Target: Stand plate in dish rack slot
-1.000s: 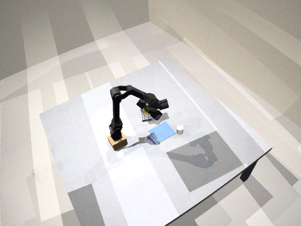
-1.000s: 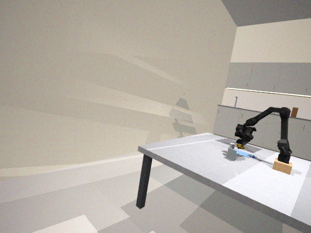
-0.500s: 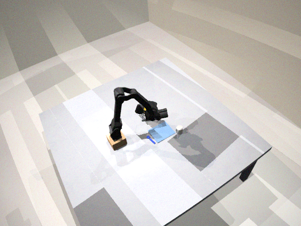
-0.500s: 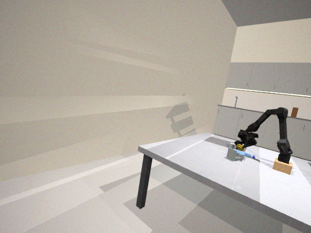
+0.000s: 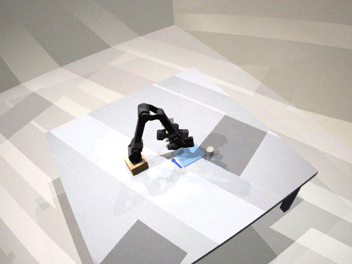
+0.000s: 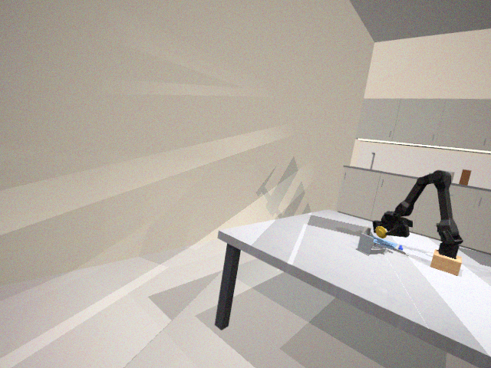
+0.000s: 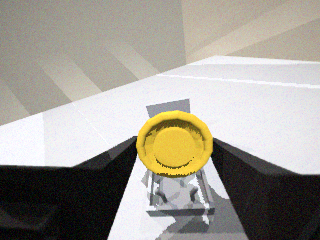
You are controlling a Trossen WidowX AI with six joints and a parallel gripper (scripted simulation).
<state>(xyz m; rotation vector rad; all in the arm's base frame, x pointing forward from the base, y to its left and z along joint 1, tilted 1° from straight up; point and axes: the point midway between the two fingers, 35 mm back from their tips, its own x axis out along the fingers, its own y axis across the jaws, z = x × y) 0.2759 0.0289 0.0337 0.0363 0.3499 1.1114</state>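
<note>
My gripper tip is 7 cm above the grey dish rack, 3 cm to the right of it and 1 cm short of it. The rest, counted from my gripper tip: yellow plate 1 cm to the right; then cup 26 cm to the right, 10 cm ahead, 6 cm below; then blue spoon 18 cm to the right, 10 cm behind, 9 cm below.
</note>
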